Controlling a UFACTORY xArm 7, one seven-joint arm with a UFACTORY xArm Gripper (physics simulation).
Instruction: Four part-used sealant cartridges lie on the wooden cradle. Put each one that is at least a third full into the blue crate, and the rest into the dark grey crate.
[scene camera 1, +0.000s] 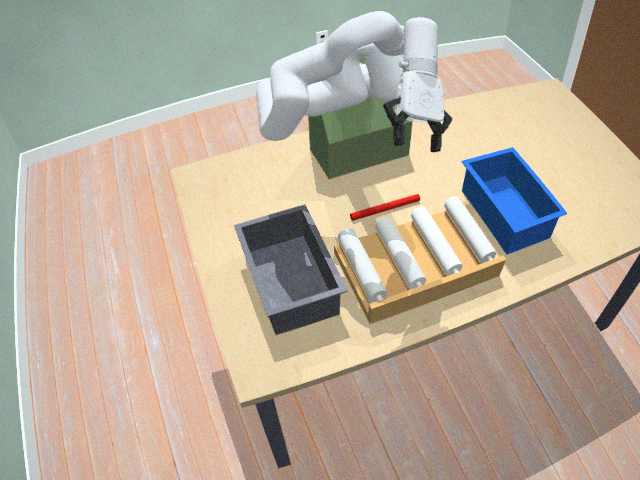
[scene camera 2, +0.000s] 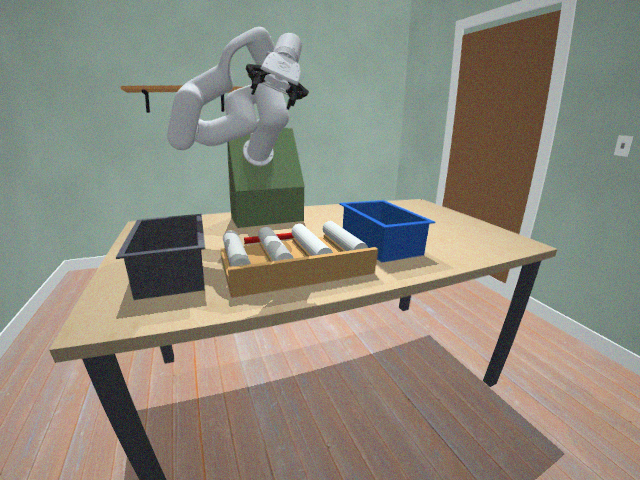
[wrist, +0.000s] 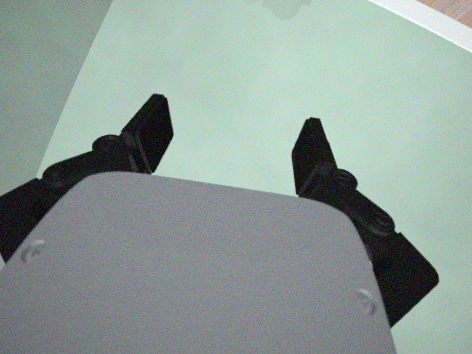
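Observation:
Four white cartridges lie side by side on the wooden cradle (scene camera 1: 436, 296) (scene camera 2: 305, 274): the leftmost (scene camera 1: 362, 266) (scene camera 2: 236, 248), the second (scene camera 1: 401, 253) (scene camera 2: 275, 244), the third (scene camera 1: 436, 241) (scene camera 2: 311, 239) and the rightmost (scene camera 1: 470, 229) (scene camera 2: 344, 236). How full each one is cannot be told. The blue crate (scene camera 1: 531, 239) (scene camera 2: 400, 241) stands right of the cradle and looks empty. The dark grey crate (scene camera 1: 308, 312) (scene camera 2: 165, 272) stands to the left, empty in scene camera 1. My gripper (scene camera 1: 416, 143) (scene camera 2: 271, 98) (wrist: 234, 125) is open and empty, high above the table behind the cradle.
A red rod (scene camera 1: 385, 207) (scene camera 2: 268, 237) lies on the table (scene camera 1: 217, 180) (scene camera 2: 465, 232) behind the cradle. The arm stands on a green block (scene camera 1: 367, 152) (scene camera 2: 267, 204) at the table's back. A wall shelf (scene camera 2: 155, 88) is behind the arm.

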